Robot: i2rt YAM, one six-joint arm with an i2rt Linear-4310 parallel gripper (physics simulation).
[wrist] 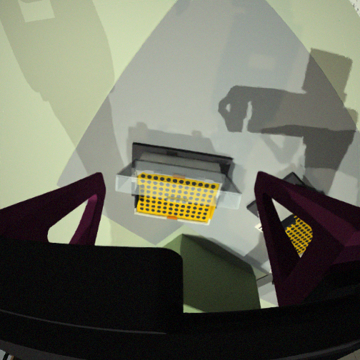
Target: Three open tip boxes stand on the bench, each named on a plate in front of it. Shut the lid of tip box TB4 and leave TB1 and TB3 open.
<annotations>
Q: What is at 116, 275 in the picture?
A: My gripper.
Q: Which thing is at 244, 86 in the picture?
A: A grey mat.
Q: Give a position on a clear lid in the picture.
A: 181, 184
</annotations>
